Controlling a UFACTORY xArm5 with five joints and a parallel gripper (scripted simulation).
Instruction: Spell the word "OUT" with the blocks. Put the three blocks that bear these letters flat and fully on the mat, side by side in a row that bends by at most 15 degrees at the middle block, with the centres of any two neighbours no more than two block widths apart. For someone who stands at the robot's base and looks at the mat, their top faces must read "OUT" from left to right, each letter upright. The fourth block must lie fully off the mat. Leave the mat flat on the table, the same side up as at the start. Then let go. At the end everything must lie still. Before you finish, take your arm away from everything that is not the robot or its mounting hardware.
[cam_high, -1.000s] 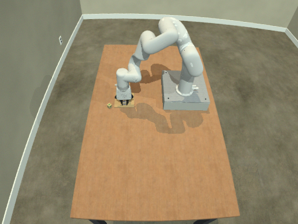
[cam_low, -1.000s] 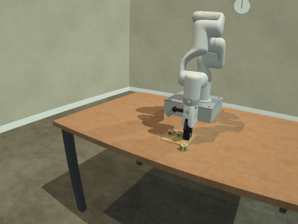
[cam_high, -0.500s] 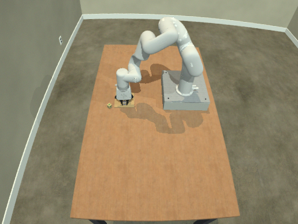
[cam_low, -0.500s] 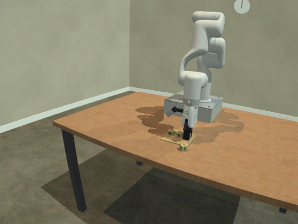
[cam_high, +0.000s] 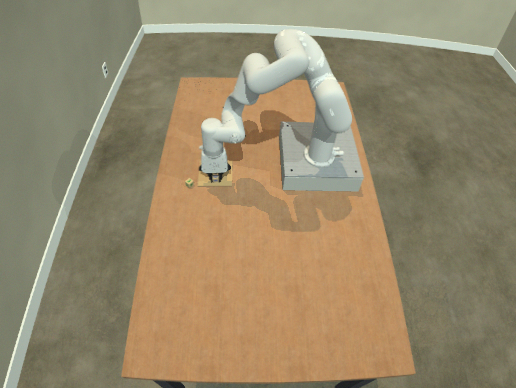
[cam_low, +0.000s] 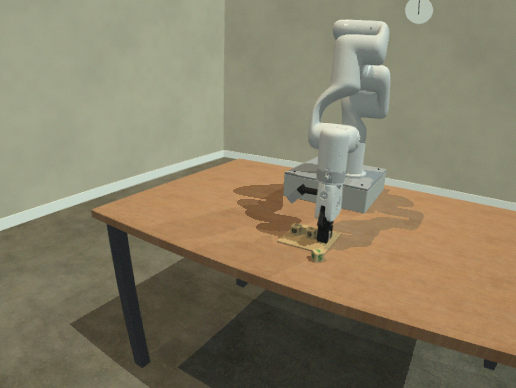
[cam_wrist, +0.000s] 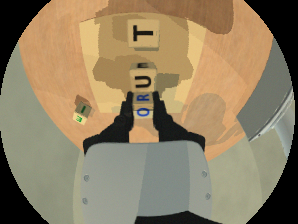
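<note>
My gripper is now 4 cm to the left of the U block and 1 cm above it. The rest, counted from my hand: tan mat: 4 cm to the right, 2 cm below.
</note>
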